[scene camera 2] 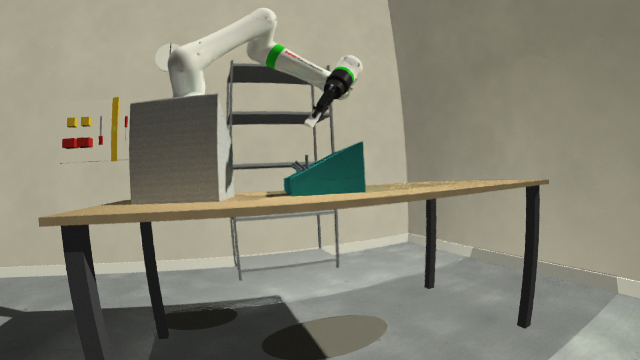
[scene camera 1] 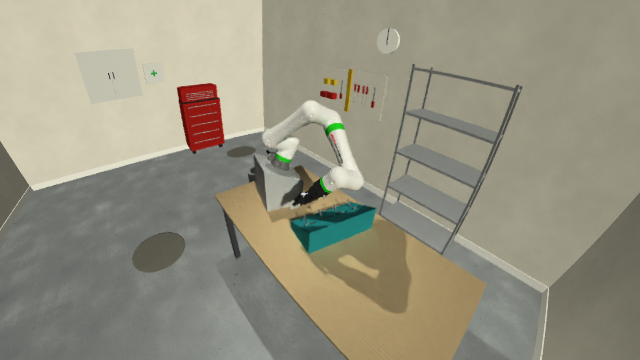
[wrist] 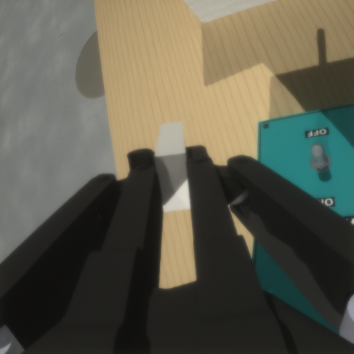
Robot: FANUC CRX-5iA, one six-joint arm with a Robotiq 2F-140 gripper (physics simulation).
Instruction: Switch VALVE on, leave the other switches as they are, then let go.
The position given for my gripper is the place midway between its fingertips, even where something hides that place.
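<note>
There is my gripper (scene camera 2: 308, 125), and I can see it from the wrist as well, where my gripper appears at (wrist: 173, 142).
</note>
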